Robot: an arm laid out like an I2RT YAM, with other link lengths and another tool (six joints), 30 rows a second.
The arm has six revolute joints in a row. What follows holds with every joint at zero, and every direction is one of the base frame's. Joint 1 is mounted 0.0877 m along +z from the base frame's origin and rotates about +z. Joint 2 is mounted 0.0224 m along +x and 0.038 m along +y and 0.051 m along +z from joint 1 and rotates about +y. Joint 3 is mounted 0.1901 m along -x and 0.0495 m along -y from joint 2 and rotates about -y. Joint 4 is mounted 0.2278 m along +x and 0.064 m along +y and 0.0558 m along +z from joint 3 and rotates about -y. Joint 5 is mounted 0.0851 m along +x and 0.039 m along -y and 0.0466 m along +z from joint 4 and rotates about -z. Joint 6 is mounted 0.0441 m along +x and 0.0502 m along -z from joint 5 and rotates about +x. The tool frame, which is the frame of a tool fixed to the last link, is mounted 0.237 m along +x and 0.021 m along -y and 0.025 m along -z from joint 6; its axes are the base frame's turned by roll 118.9, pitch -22.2 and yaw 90 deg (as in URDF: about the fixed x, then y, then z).
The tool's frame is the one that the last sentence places.
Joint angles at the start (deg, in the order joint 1, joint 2, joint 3, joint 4, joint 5, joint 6): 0.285, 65.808, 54.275, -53.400, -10.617, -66.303
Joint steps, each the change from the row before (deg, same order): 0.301, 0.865, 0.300, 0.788, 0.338, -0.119; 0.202, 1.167, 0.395, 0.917, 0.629, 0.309; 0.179, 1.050, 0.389, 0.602, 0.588, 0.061; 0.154, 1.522, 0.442, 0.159, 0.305, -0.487; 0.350, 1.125, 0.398, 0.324, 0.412, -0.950; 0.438, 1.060, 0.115, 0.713, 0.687, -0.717; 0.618, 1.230, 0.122, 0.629, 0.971, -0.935; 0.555, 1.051, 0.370, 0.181, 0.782, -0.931
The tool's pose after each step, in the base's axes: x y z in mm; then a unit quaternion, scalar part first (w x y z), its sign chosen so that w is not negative. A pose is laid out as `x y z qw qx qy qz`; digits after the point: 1 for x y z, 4 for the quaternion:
343.2 36.4 -9.6 0.0721 0.3855 0.9176 -0.0648
347.5 34.5 -11.1 0.0742 0.3880 0.9161 -0.0682
350.4 32.7 -12.8 0.0753 0.3887 0.9154 -0.0726
350.0 32.2 -18.0 0.0706 0.3841 0.9172 -0.0791
351.5 32.5 -20.7 0.0719 0.3751 0.9202 -0.0854
353.6 32.0 -24.0 0.0747 0.3680 0.9222 -0.0926
354.8 31.3 -28.5 0.0771 0.3581 0.9247 -0.1031
355.3 31.1 -31.5 0.0788 0.3482 0.9273 -0.1123

